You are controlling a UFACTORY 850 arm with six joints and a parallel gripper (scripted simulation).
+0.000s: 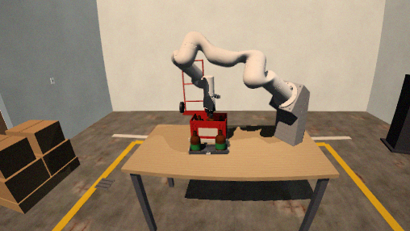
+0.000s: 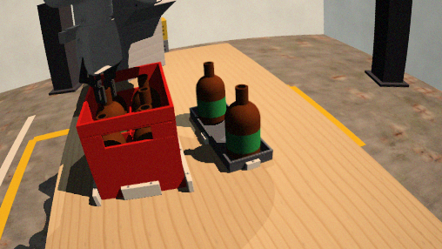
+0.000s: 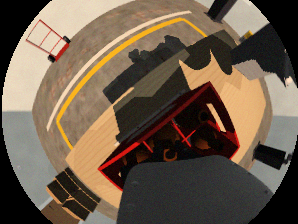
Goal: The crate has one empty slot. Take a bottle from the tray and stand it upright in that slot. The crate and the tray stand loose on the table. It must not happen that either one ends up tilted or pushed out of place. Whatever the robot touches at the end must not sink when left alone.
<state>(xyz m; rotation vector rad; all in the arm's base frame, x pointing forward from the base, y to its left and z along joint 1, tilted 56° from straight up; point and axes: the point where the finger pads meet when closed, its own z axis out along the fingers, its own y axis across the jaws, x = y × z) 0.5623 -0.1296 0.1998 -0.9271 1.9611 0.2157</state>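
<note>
Right now my hand is 1 cm past the red crate, 4 cm to the right of it and 9 cm above it. Round my hand: tray: 9 cm behind, 25 cm to the left, 17 cm below.
</note>
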